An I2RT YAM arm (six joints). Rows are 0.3 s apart.
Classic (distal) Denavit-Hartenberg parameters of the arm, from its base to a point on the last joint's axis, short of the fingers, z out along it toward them. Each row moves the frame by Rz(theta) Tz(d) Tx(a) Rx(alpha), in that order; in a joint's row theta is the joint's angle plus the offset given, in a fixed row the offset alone. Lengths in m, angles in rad.
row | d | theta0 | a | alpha
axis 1 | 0.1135 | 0 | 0.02 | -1.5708
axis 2 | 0 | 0 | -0.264 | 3.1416
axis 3 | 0 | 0.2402 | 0.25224 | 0
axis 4 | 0 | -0.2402 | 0.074 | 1.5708
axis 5 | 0 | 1.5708 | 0 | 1.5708
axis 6 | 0.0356 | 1.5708 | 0 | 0
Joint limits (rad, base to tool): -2.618..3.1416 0..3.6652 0..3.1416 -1.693..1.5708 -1.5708..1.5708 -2.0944..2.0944
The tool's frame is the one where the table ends.
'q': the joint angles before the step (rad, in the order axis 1, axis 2, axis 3, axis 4, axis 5, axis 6). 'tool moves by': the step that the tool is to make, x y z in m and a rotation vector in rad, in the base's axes. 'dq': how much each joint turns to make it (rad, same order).
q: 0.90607, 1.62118, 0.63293, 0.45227, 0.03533, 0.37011
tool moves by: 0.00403, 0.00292, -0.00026, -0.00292, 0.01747, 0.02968
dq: -0.00870, 0.01662, 0.02323, -0.01959, -0.03901, -0.00963
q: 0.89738, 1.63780, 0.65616, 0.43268, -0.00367, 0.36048
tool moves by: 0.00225, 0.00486, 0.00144, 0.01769, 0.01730, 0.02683
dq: 0.00001, 0.01430, 0.02184, -0.00435, -0.03568, 0.00701
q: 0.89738, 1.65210, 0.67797, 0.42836, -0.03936, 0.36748
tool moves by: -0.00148, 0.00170, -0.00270, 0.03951, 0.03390, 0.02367
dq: 0.00192, 0.01190, -0.00742, 0.03114, -0.04494, 0.03274
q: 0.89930, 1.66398, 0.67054, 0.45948, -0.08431, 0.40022
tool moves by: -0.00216, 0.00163, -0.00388, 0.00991, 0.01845, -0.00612
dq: 0.00862, 0.01256, -0.00610, 0.01714, 0.00217, 0.02535
